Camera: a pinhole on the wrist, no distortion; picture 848 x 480 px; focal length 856.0 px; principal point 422.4 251.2 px. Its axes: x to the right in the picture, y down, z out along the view. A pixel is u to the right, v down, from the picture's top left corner.
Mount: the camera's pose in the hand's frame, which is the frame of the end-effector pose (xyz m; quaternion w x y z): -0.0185 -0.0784 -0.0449 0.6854 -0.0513 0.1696 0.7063
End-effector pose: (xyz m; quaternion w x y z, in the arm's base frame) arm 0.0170 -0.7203 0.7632 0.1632 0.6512 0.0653 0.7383
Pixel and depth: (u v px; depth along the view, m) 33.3 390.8 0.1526
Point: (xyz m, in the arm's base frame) 0.1550 -0.6483 0.7370
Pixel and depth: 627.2 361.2 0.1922
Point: 0.1378 -0.7629 0.7751
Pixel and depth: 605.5 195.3 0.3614
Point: 0.2562 -0.8327 0.8893
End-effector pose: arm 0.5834 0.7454 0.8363 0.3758 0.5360 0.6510 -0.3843
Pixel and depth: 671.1 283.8 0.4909
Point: 0.8140 0.4479 0.6272
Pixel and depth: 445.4 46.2 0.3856
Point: 0.6378 0.5378 0.5852
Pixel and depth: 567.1 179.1 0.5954
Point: 0.8021 0.3929 0.5078
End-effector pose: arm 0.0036 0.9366 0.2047 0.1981 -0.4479 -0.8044 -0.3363
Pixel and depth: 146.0 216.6 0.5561
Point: -0.1245 1.3471 -0.1262
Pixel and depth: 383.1 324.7 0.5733
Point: 0.0444 1.3451 -0.1059
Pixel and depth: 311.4 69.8 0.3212
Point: -0.0697 1.1747 0.0826
